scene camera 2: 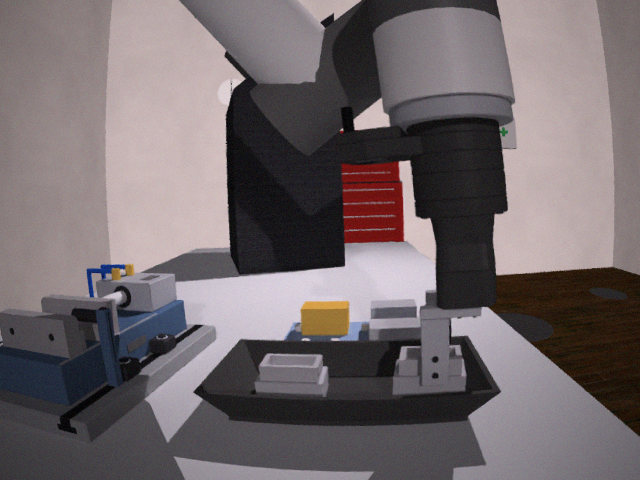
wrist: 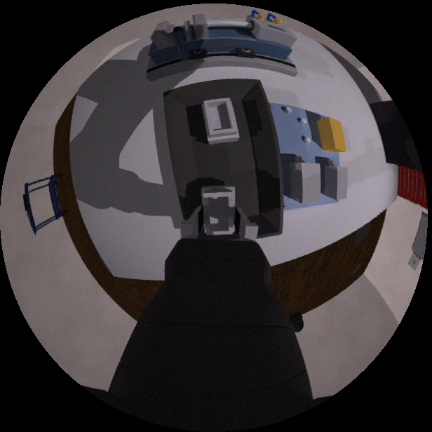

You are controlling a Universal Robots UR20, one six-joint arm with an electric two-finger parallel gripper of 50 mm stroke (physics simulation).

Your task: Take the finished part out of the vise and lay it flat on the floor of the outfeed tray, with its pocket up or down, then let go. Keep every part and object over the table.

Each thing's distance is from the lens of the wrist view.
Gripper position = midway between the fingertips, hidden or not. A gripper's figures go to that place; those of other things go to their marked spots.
gripper (wrist: 218, 214): 0.16 m
yellow block (wrist: 330, 130): 0.27 m
